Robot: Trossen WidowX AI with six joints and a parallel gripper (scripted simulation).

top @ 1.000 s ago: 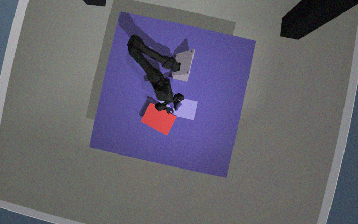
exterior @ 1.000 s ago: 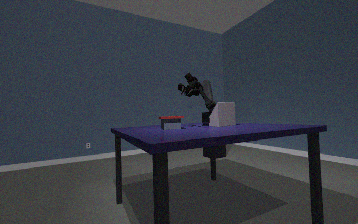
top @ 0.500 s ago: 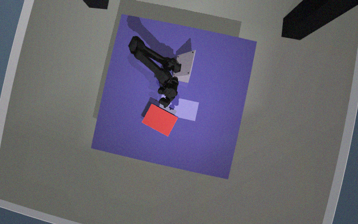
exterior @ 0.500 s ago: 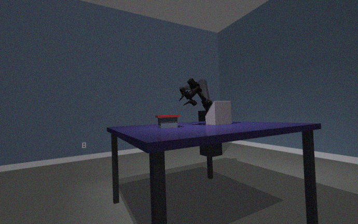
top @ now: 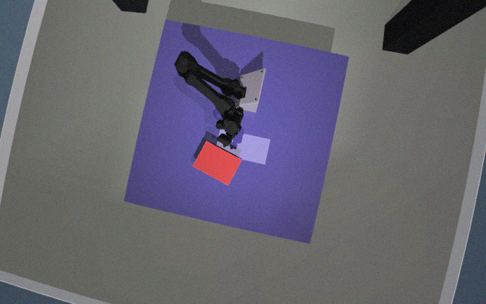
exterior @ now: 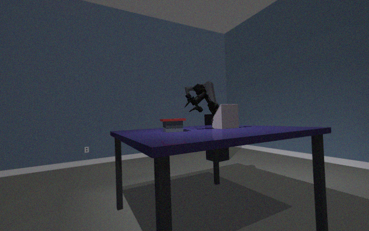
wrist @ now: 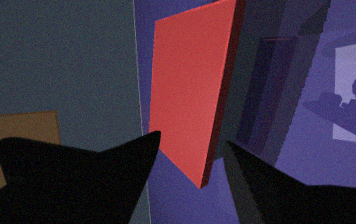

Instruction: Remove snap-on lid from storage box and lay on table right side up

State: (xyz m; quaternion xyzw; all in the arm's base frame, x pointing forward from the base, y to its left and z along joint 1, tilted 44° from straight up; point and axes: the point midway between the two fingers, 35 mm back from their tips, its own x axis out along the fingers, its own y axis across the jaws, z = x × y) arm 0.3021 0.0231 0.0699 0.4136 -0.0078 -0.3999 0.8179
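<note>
Now: gripper tip 12 cm short of the red lid, 5 cm to the left of it and 8 cm above it. Also, from my gripper tip: grey storage box: 12 cm ahead, 5 cm to the right, 12 cm below.
</note>
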